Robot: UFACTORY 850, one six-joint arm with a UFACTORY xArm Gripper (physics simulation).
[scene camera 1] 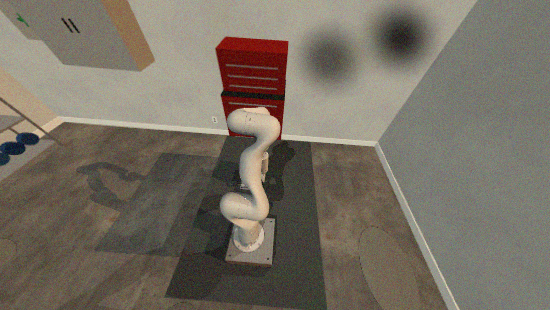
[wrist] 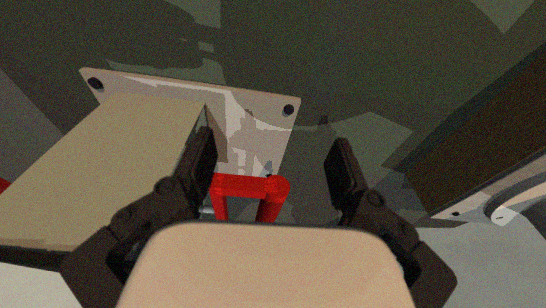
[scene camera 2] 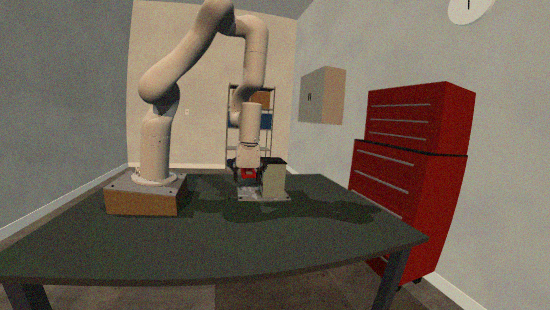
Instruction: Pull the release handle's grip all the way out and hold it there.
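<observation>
The release handle's red grip (scene camera 2: 248,173) (wrist: 276,189) is a bracket with a round outer bar, standing out from the side of a beige housing (scene camera 2: 274,181) (wrist: 110,140) with a black top. A short pale rod shows beside it in the wrist view. The housing stands on a light metal plate (scene camera 2: 250,197) (wrist: 260,107) with bolted corners. My gripper (scene camera 2: 247,175) (wrist: 273,146) is open and empty, pointing down, with one finger on each side of the red grip. The left finger in the wrist view is between the grip and housing. The near part of the grip is hidden by the gripper's body.
The dark green table (scene camera 2: 215,245) carries the housing and the arm's wood-sided base (scene camera 2: 142,201) (scene camera 1: 267,252). The base also shows at the right of the wrist view. A red tool chest (scene camera 1: 254,55) (scene camera 2: 405,115) stands by the wall, and a shelf rack is behind the arm.
</observation>
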